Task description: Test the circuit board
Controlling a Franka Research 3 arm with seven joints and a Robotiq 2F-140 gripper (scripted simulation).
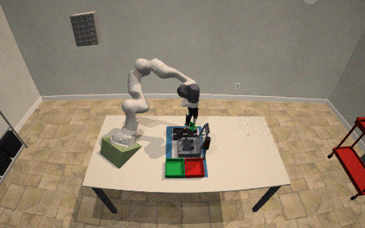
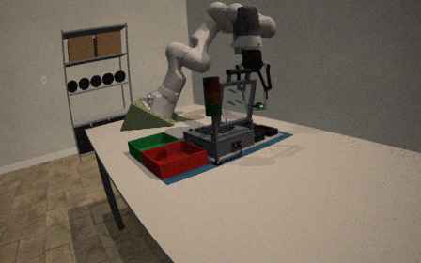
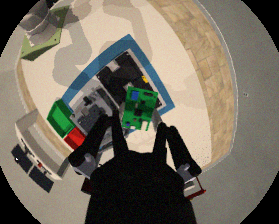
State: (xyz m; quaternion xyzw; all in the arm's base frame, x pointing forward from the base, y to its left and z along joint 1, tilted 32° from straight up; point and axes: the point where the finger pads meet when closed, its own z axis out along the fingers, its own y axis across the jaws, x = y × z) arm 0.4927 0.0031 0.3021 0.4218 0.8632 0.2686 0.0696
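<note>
My hand is 20 mm above the green circuit board. Also, from my hand: plate (160 mm to the right, 70 mm below, 40 mm behind); then red bin (370 mm to the right, 130 mm below, 10 mm behind); then clear lid (180 mm to the right, 80 mm ahead, 40 mm above).
</note>
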